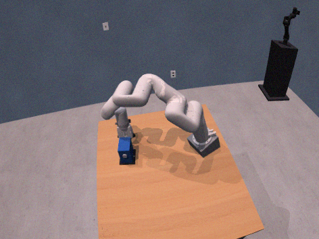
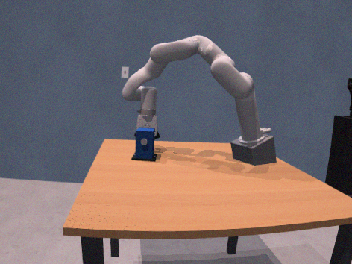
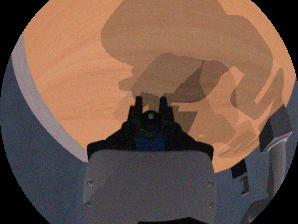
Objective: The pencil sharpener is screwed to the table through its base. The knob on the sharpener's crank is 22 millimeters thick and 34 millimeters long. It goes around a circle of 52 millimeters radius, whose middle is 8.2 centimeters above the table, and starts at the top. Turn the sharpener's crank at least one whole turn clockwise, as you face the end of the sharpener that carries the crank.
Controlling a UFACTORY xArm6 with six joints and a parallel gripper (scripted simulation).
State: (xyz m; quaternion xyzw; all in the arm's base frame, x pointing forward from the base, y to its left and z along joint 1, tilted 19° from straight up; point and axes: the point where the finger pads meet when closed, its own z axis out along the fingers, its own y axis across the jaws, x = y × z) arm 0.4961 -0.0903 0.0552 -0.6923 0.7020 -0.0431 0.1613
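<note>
My hand is 20 mm to the right of the crank knob.
</note>
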